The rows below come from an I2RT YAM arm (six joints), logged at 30 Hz.
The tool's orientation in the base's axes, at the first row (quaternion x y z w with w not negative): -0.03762, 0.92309, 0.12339, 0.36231
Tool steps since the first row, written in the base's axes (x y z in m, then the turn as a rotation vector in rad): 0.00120, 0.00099, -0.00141, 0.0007, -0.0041, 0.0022; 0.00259, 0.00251, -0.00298, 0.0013, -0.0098, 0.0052; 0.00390, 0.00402, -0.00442, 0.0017, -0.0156, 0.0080; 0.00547, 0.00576, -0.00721, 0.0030, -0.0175, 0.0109; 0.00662, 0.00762, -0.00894, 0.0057, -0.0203, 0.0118; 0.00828, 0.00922, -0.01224, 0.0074, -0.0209, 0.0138; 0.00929, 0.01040, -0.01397, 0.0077, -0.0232, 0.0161; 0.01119, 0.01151, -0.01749, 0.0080, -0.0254, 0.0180; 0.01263, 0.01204, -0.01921, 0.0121, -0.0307, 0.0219; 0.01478, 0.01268, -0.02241, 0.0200, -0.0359, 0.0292; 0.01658, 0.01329, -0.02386, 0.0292, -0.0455, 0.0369; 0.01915, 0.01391, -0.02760, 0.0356, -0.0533, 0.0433
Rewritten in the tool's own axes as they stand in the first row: 0.00009, 0.00048, 0.00204, -0.0021, -0.0036, -0.0021; 0.00017, 0.00142, 0.00446, -0.0047, -0.0086, -0.0053; 0.00021, 0.00238, 0.00672, -0.0070, -0.0137, -0.0085; 0.00099, 0.00325, 0.01017, -0.0099, -0.0152, -0.0102; 0.00135, 0.00452, 0.01263, -0.0126, -0.0182, -0.0098; 0.00240, 0.00514, 0.01647, -0.0152, -0.0186, -0.0102; 0.00286, 0.00578, 0.01866, -0.0170, -0.0204, -0.0122; 0.00387, 0.00584, 0.02268, -0.0186, -0.0222, -0.0139; 0.00399, 0.00578, 0.02498, -0.0244, -0.0272, -0.0153; 0.00459, 0.00542, 0.02883, -0.0352, -0.0320, -0.0166; 0.00427, 0.00543, 0.03120, -0.0474, -0.0412, -0.0184; 0.00493, 0.00487, 0.03569, -0.0566, -0.0485, -0.0207
